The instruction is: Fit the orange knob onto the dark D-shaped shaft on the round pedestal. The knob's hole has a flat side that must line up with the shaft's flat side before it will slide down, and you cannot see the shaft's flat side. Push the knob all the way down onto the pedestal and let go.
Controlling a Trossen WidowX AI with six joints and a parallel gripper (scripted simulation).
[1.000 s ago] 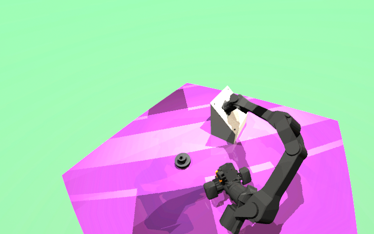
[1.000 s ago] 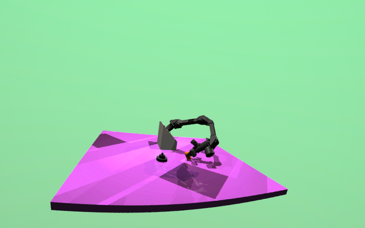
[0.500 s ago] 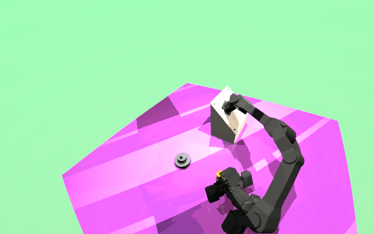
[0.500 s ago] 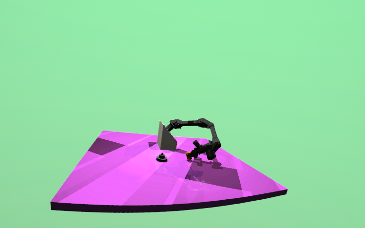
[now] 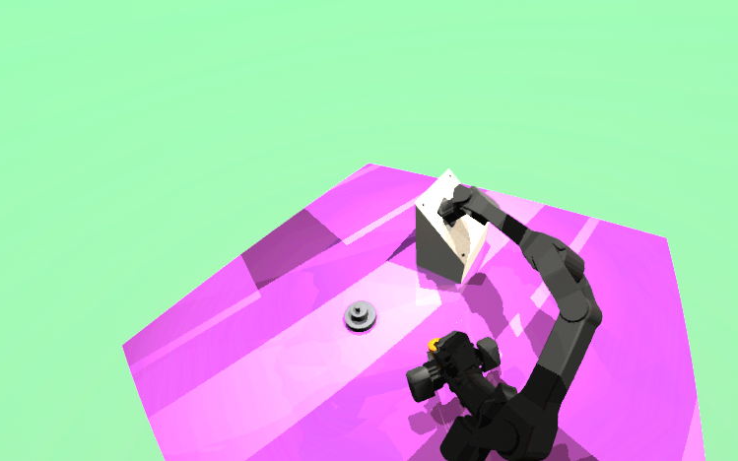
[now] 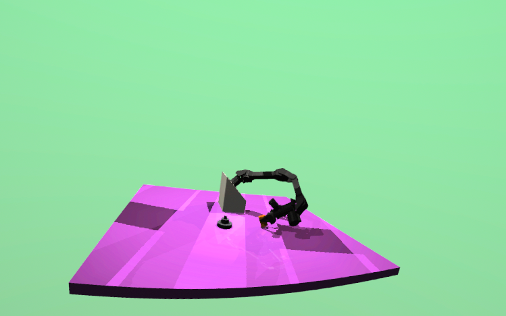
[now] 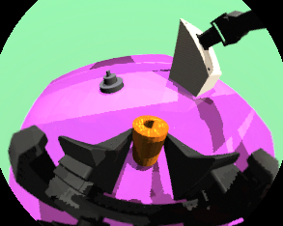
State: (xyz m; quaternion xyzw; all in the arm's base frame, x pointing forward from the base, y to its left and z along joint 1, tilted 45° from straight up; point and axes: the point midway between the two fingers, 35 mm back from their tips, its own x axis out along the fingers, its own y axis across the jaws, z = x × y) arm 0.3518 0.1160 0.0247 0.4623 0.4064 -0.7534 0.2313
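The orange knob lies 10 mm ahead of my gripper tip, 10 mm to the left of it and 10 mm below it. From my gripper tip the other things lie so: round pedestal 20 mm behind, 210 mm to the right, 10 mm below.
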